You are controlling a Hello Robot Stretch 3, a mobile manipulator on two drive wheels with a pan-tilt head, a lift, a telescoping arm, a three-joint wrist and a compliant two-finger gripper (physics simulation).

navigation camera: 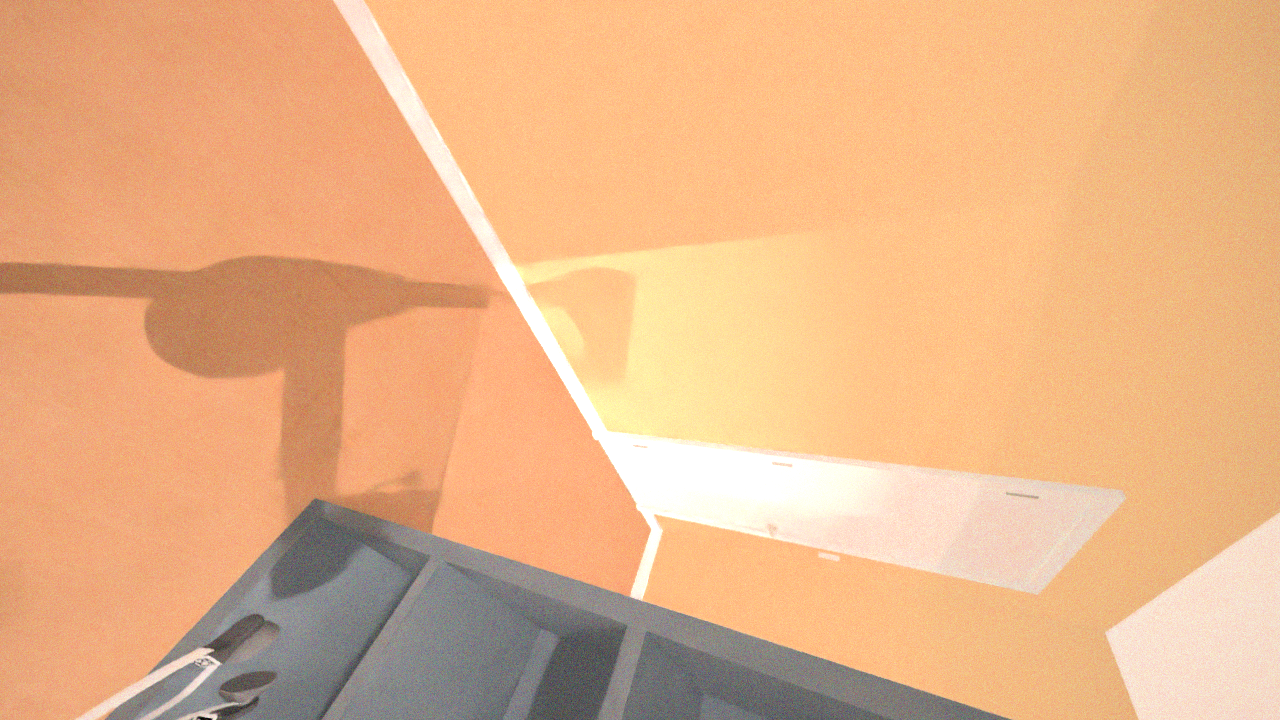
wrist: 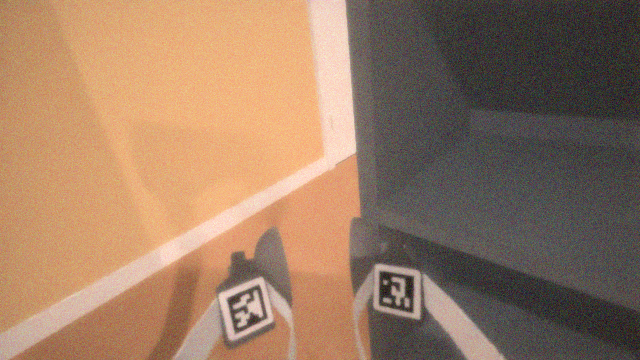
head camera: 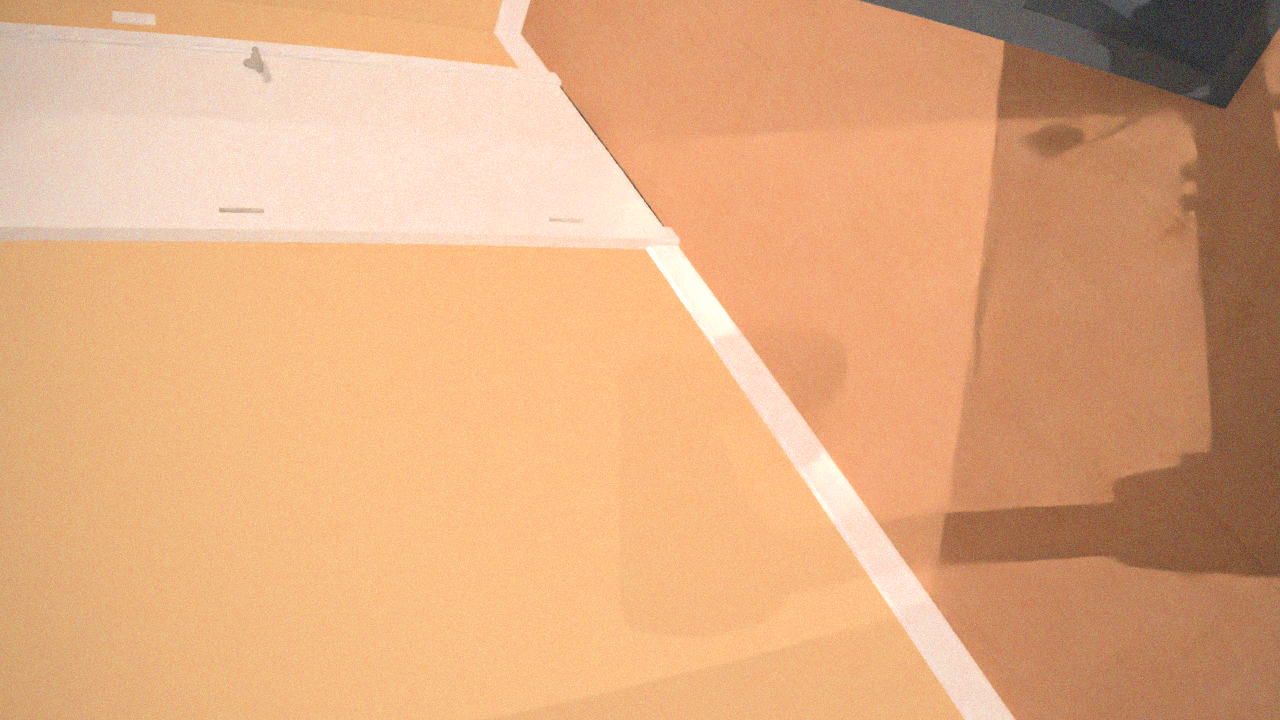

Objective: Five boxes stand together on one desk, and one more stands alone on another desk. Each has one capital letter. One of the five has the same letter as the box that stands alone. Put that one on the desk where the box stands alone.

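Frame: origin at the robot's base, x back, y right, z up, level; millimetres.
Where they show: gripper, fingertip midpoint: point(navigation camera: 271, 647) point(wrist: 318, 249).
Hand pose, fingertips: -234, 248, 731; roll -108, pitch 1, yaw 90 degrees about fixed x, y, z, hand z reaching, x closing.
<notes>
After its pixels a point has its place, as x, y, z.
My gripper point(navigation camera: 246, 660) point(wrist: 318, 249) {-234, 248, 731} is open, with a gap between its two dark fingertips and no object held there. In the wrist view the right finger is in front of the side edge of a dark grey shelf unit, and the left finger is over orange floor. In the navigation view the gripper shows at the lower left, in front of the shelf unit's end compartment. None of the lettered boxes and neither desk shows in these views.
The dark grey shelf unit point(head camera: 1056, 40) {-599, 339, 424} point(navigation camera: 537, 580) {-596, 342, 769} point(wrist: 367, 125) {-592, 346, 685} has open compartments. A white door point(head camera: 358, 152) {-2199, 585, 726} point(navigation camera: 859, 501) {-2180, 566, 1351} is set in the yellow-orange wall point(head camera: 358, 447) {-1572, -73, 913} point(navigation camera: 805, 134) {-1040, -607, 1167} point(wrist: 200, 75) {-1496, -149, 701}. A white baseboard point(head camera: 778, 402) {-1575, -50, 34} point(navigation camera: 447, 170) {-939, -690, 49} point(wrist: 200, 232) {-1341, -285, 61} runs along it. Robot shadows fall on floor and wall.
</notes>
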